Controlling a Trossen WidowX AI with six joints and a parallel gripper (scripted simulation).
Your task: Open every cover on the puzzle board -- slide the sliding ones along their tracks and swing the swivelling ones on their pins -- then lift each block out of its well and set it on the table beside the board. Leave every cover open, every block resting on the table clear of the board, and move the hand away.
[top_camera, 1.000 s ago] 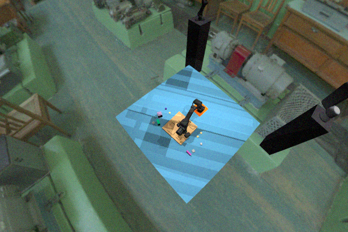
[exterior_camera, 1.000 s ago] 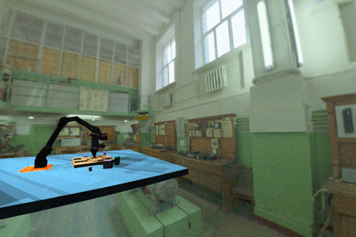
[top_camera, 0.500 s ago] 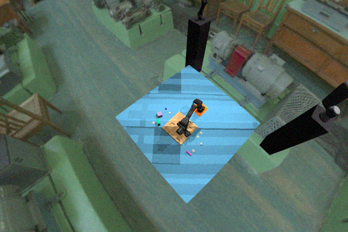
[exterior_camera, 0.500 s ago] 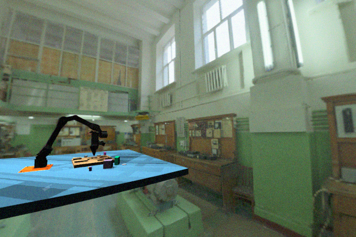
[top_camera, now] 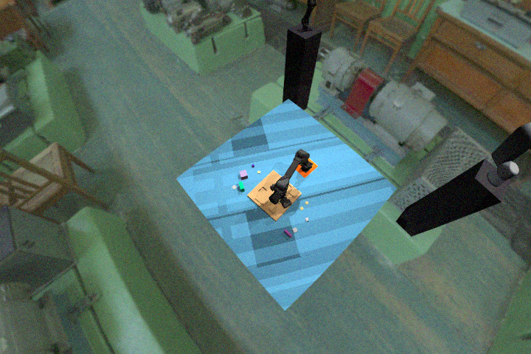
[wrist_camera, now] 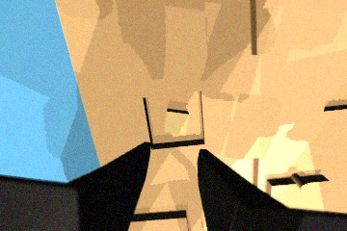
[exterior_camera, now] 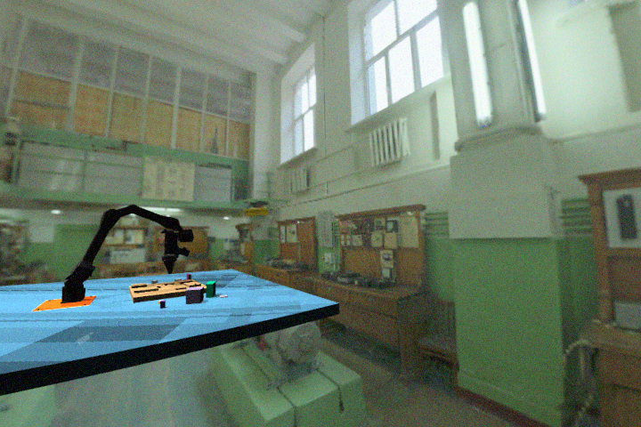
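My gripper tip is 20 mm past the tan puzzle board, 50 mm to the left of it and 60 mm above it. The rest, counted from my gripper tip: magenta block: 120 mm ahead, 210 mm to the left, 60 mm below; then lilac block: 60 mm ahead, 350 mm to the right, 50 mm below; then green block: 140 mm ahead, 280 mm to the right, 50 mm below.
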